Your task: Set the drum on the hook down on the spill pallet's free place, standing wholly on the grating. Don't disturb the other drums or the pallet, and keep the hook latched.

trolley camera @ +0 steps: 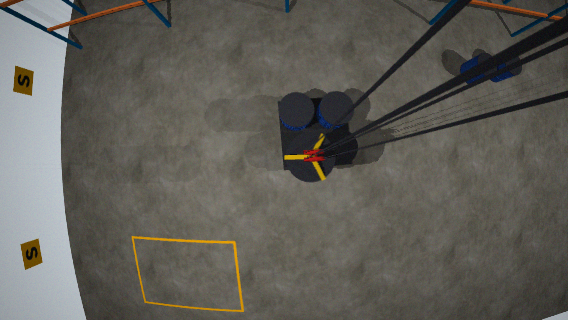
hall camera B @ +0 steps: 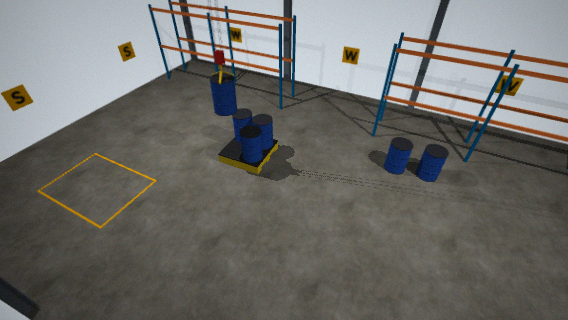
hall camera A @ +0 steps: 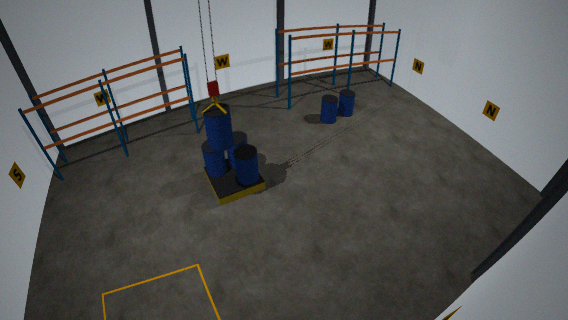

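A blue drum (hall camera A: 219, 132) (hall camera B: 223, 99) (trolley camera: 306, 174) hangs upright in my gripper (hall camera A: 214, 106) (hall camera B: 221, 78) (trolley camera: 314, 156), a yellow three-armed lifter shut on its top rim below the red hook block. The drum hangs raised, clear of the grating. The spill pallet (hall camera A: 242, 193) (hall camera B: 239, 163) (trolley camera: 288, 134) has a dark grating and yellow sides. Three blue drums (hall camera A: 246, 167) (hall camera B: 251, 147) (trolley camera: 296, 110) stand on it. In the trolley view, the hung drum covers the pallet's lower left corner, where the free place is, and overlaps its lower edge. The hook latch is too small to see.
Two more blue drums (hall camera A: 328, 110) (hall camera B: 398, 156) stand apart on the floor. Racks with blue posts and orange beams (hall camera A: 150, 95) (hall camera B: 250, 48) stand along the W wall. A yellow outlined rectangle (hall camera A: 150, 279) (hall camera B: 126, 166) (trolley camera: 183, 239) is marked on the floor.
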